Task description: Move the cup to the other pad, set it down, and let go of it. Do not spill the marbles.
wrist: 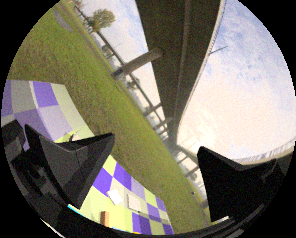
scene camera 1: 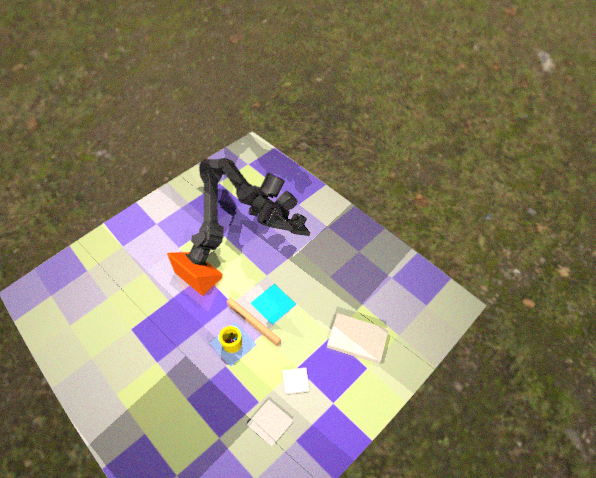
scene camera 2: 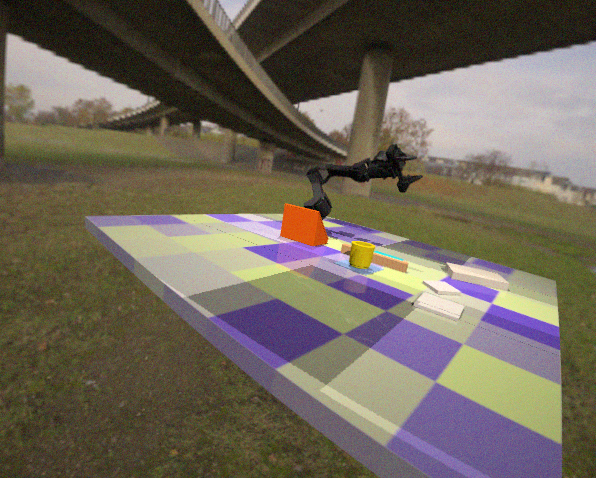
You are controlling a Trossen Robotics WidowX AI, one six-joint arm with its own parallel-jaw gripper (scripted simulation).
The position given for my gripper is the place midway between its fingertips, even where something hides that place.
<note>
My gripper [scene camera 1: 301, 232] is open and holds nothing. Further things: a cyan pad [scene camera 1: 273, 303].
My gripper also shows in the wrist view [wrist: 158, 145] and in scene camera 2 [scene camera 2: 419, 167].
</note>
